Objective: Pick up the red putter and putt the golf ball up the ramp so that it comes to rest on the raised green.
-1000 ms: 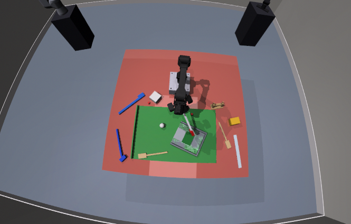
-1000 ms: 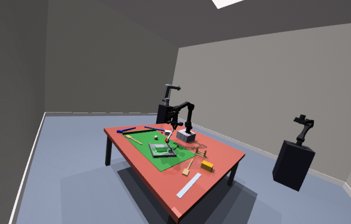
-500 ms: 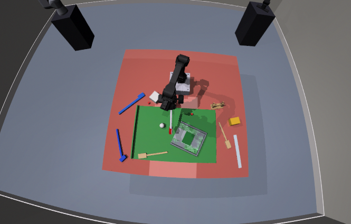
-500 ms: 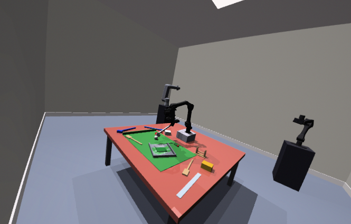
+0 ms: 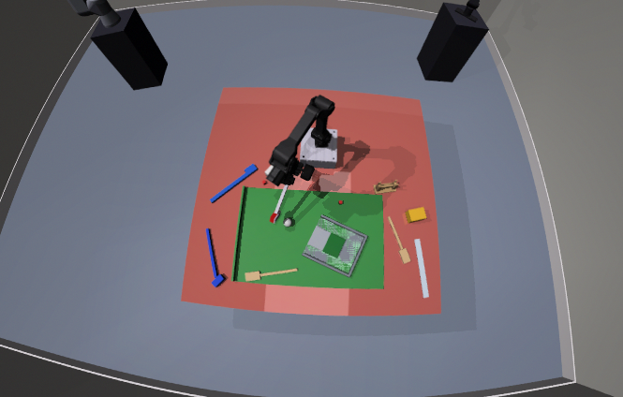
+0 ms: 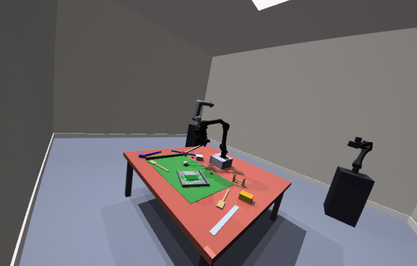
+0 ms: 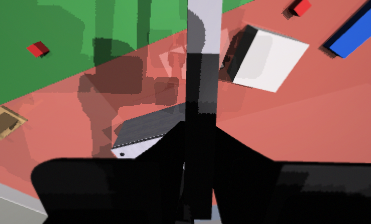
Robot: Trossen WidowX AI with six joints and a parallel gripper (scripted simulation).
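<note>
The red putter is 100 mm ahead of my gripper tip, 50 mm to the right of it and 30 mm below it. Also, from my gripper tip: green mat 280 mm ahead, 190 mm below, 60 mm to the left; white golf ball 200 mm ahead, 170 mm below, 50 mm to the right; white block 170 mm below, 100 mm to the right, 70 mm behind.
</note>
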